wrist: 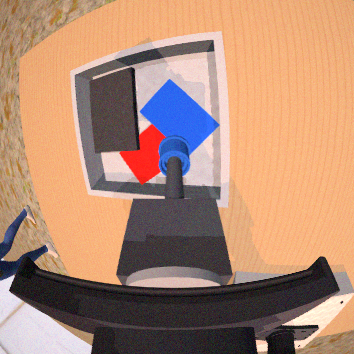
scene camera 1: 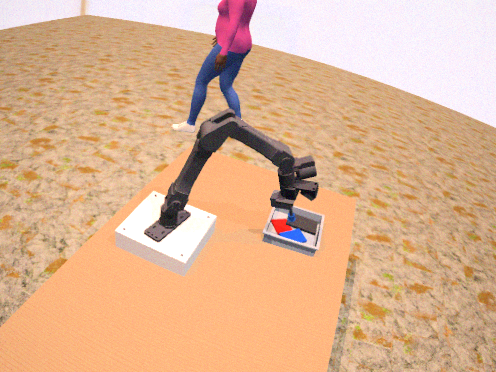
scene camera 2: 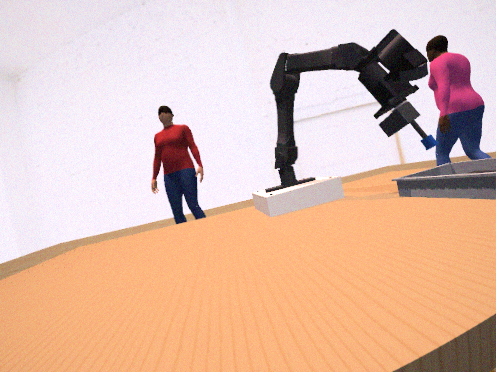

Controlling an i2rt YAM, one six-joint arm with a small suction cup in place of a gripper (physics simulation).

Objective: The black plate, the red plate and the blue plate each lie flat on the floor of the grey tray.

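Frame: origin at the arm's base, x left, y back, z up, level; metres.
Where they show: hand at its tool point: [wrist: 173, 149] [scene camera 1: 291, 219] [scene camera 2: 432, 146]; arm's base at its link origin: [wrist: 279, 331] [scene camera 1: 168, 224] [scene camera 2: 289, 185].
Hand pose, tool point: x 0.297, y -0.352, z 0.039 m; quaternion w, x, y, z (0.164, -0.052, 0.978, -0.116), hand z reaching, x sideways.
Observation:
Each offset is from my tool point to the top centre of the thing. Level surfaces: height alone.
The grey tray {dx +0.078, dy -0.005, dz -0.065 m} [scene camera 1: 288, 245] [scene camera 2: 440, 189] [wrist: 225, 125] stands on the table. The black plate {dx +0.146, dy -0.016, dz -0.091 m} [scene camera 1: 303, 224] [wrist: 114, 112] lies along its left side in the wrist view; its lower right corner covers a little of the red plate's edge. The red plate {dx +0.069, dy +0.042, dz -0.102 m} [scene camera 1: 279, 226] [wrist: 141, 156] lies inside, partly under the blue plate {dx +0.029, dy -0.022, dz -0.089 m} [scene camera 1: 295, 235] [wrist: 175, 112]. The blue plate overlaps it, so blue is not wholly on the floor. My suction cup [scene camera 1: 291, 218] [scene camera 2: 429, 143] [wrist: 174, 150] is open, bears no plate and hangs above the tray, hiding part of red and blue in the wrist view.
The arm stands on a white base block [scene camera 1: 150, 250] [scene camera 2: 310, 197] on the wooden table {dz -0.115 m} [scene camera 1: 200, 310] [scene camera 2: 225, 280]. A person in pink [scene camera 1: 235, 30] [scene camera 2: 457, 85] stands behind the table, and a person in red [scene camera 2: 175, 150] farther left in scene camera 2.

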